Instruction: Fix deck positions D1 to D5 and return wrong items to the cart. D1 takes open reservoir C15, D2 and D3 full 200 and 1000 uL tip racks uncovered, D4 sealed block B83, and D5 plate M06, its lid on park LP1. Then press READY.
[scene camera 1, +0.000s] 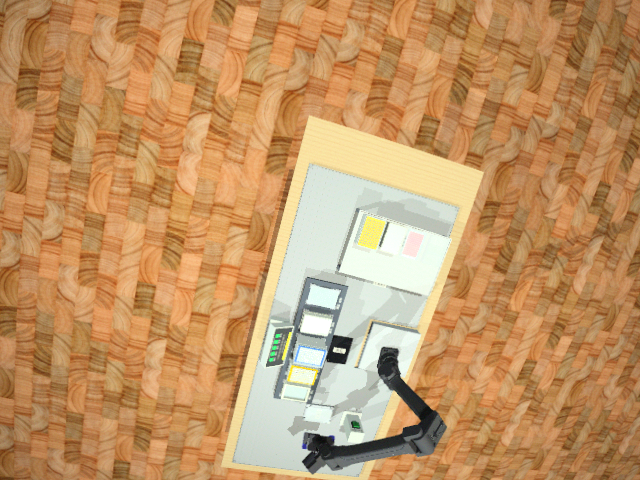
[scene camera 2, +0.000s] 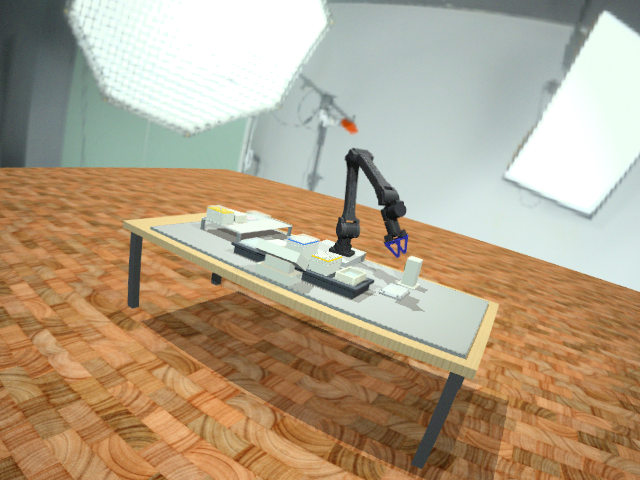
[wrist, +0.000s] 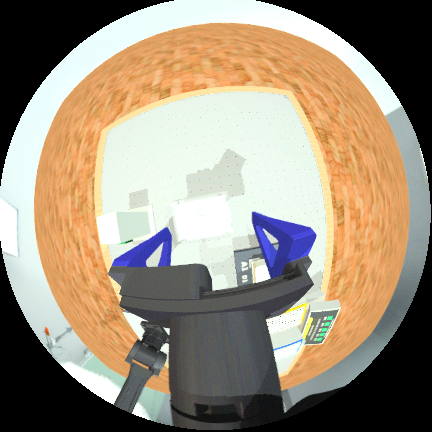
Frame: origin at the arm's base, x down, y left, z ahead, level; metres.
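Seen in the pictures: gripper, fingertip midpoint: (scene camera 1: 315, 438) (scene camera 2: 401, 255) (wrist: 209, 223); arm's base, origin of the base link: (scene camera 1: 387, 358) (scene camera 2: 341, 252) (wrist: 156, 331).
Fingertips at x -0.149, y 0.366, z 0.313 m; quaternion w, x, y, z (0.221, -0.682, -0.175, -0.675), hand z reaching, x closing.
Note:
Offsets run from my fingertips to a thing's top centre. "pt": to the spot under its first point.
My gripper (scene camera 1: 318, 439) (scene camera 2: 400, 253) (wrist: 209, 223) is open and empty, above a flat white piece @(dx +0.160, dy +0.006, dz -0.034 m) (scene camera 1: 318, 413) (scene camera 2: 394, 291) (wrist: 201, 217) on the table. The dark deck (scene camera 1: 309, 282) (scene camera 2: 330, 284) (wrist: 241, 255) holds, from the end nearest that piece, a pale open reservoir @(dx +0.099, dy -0.161, dz +0.115 m) (scene camera 1: 296, 392) (scene camera 2: 351, 275), a yellow-edged rack @(dx +0.066, dy -0.284, dz +0.104 m) (scene camera 1: 302, 375) (scene camera 2: 325, 261), a blue-edged rack @(dx +0.027, dy -0.408, dz +0.094 m) (scene camera 1: 310, 355) (scene camera 2: 303, 241), a white item @(dx +0.083, dy -0.531, dz +0.085 m) (scene camera 1: 316, 324) and a pale plate @(dx +0.116, dy -0.655, dz +0.072 m) (scene camera 1: 324, 297). The cart @(dx +0.112, dy -0.897, dz -0.214 m) (scene camera 1: 385, 271) (scene camera 2: 263, 224) carries a yellow rack @(dx +0.047, dy -0.984, dz -0.062 m) (scene camera 1: 371, 232) (scene camera 2: 220, 214), a white item @(dx +0.076, dy -0.971, dz -0.169 m) (scene camera 1: 392, 237) and a pink-topped item @(dx +0.101, dy -0.957, dz -0.276 m) (scene camera 1: 413, 244). Item codes are unreadable.
An upright white box @(dx +0.048, dy +0.030, dz -0.214 m) (scene camera 1: 353, 426) (scene camera 2: 412, 271) (wrist: 127, 227) stands beside the flat piece. A panel with green marks @(pt dx +0.064, dy -0.418, dz +0.231 m) (scene camera 1: 279, 347) (wrist: 321, 326) stands along the deck's outer side. A black pad @(pt dx +0.169, dy -0.378, dz -0.068 m) (scene camera 1: 339, 349) lies between the deck and the arm's base.

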